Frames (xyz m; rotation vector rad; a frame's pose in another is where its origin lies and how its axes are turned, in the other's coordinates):
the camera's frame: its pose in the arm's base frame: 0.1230 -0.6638 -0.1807 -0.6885 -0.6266 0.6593
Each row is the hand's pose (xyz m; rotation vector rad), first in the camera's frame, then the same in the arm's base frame.
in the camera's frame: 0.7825 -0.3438 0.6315 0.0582 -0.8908 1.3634
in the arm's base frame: 0.2858 -0.0757 0.6893 -0.6928 -0.8904 2.3184
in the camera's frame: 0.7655 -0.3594 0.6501 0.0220 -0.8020 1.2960
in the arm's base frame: 0.2673 -0.0904 0.7071 -0.7568 -0.8561 2.2098
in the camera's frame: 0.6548 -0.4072 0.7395 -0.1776 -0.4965 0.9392
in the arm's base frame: 0.1506 -0.1658 0.7641 -0.9975 -0.8136 1.6948
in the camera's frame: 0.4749 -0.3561 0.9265 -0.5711 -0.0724 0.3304
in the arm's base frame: -0.1109 -0.1969 0.7878 -1.3236 -0.7858 0.8200
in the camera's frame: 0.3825 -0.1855 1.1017 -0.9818 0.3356 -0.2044
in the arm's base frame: -0.3488 -0.0984 0.7425 -1.5813 -0.6793 -0.0084
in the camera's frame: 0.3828 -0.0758 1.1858 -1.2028 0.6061 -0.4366
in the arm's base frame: -0.4442 -0.0026 0.7135 -1.7121 -0.5293 -0.4310
